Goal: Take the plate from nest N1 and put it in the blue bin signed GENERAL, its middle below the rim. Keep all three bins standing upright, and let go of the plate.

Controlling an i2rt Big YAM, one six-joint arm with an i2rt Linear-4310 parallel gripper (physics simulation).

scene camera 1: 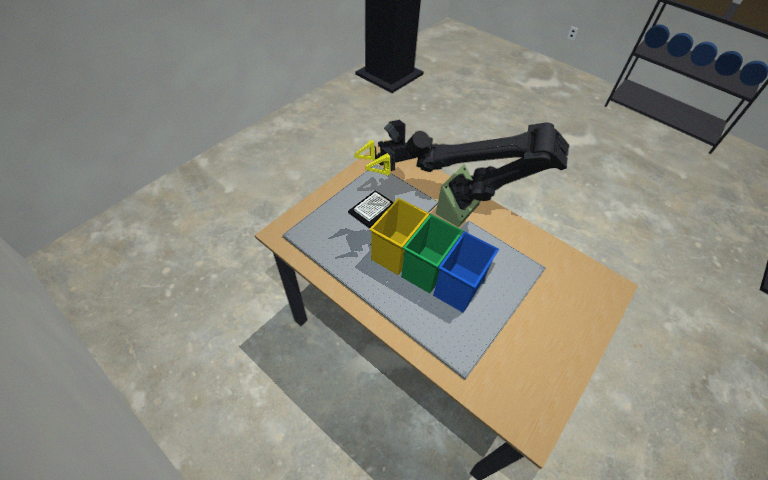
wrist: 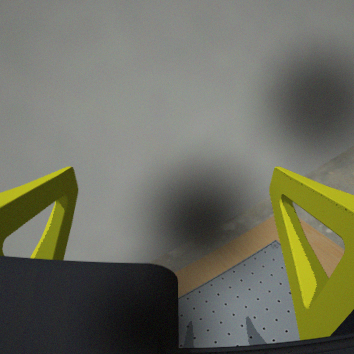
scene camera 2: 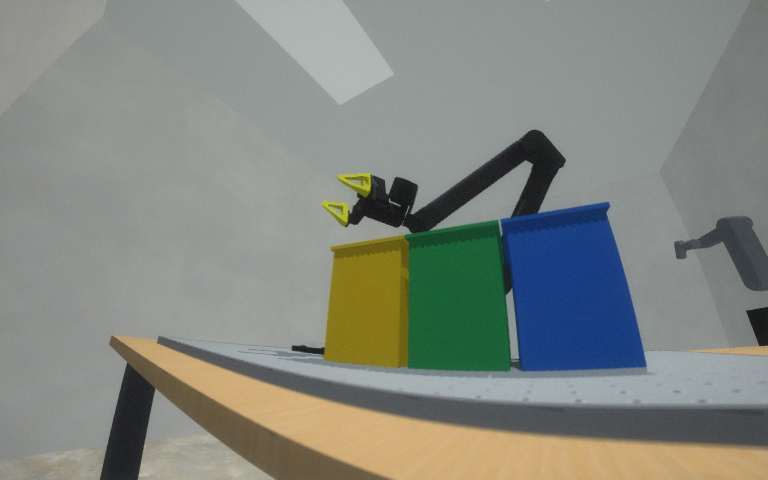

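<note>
A white plate with rows of small wells lies flat in a black nest at the left of the mat, beside the yellow bin; no nest label is legible. The blue bin stands upright at the right end of a row of three; its sign does not show. My gripper is open with its yellow fingers wide apart and nothing between them. It is high above the table, beyond the plate in scene camera 1 and higher than the bin rims in scene camera 2. The plate does not show in the wrist view.
The green bin stands upright between the blue bin and the yellow bin. All stand on the grey perforated mat. The arm's green base bracket is behind the bins. Two dark blurs cover parts of the wrist view.
</note>
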